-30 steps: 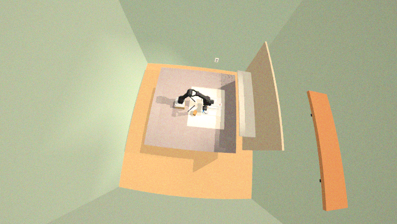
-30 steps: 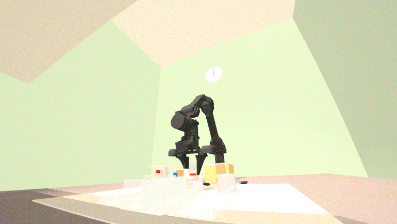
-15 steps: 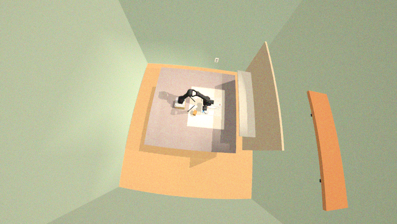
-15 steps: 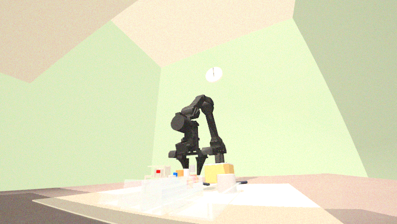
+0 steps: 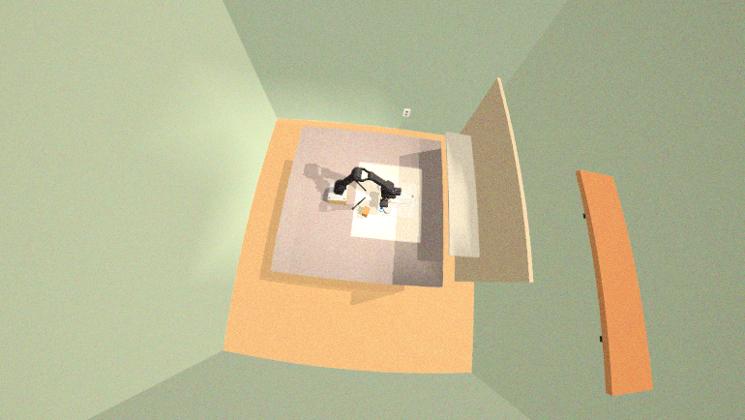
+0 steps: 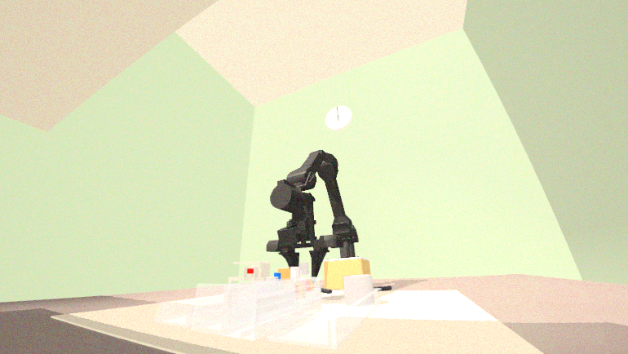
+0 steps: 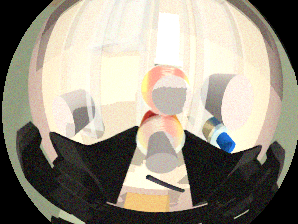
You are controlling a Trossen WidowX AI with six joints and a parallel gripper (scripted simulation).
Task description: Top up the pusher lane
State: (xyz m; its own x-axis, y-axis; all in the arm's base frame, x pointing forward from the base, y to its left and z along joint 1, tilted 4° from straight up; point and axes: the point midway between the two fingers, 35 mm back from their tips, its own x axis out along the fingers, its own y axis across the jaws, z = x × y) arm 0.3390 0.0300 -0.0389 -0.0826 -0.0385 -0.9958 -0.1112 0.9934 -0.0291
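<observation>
My gripper tip is now 140 mm short of the clear sprung lane, 40 mm to the right of it and 20 mm above it. Also, from my gripper tip: red mark 220 mm ahead, 60 mm to the left, 30 mm above; then white pusher plate 150 mm ahead, 50 mm to the left, 10 mm above.
</observation>
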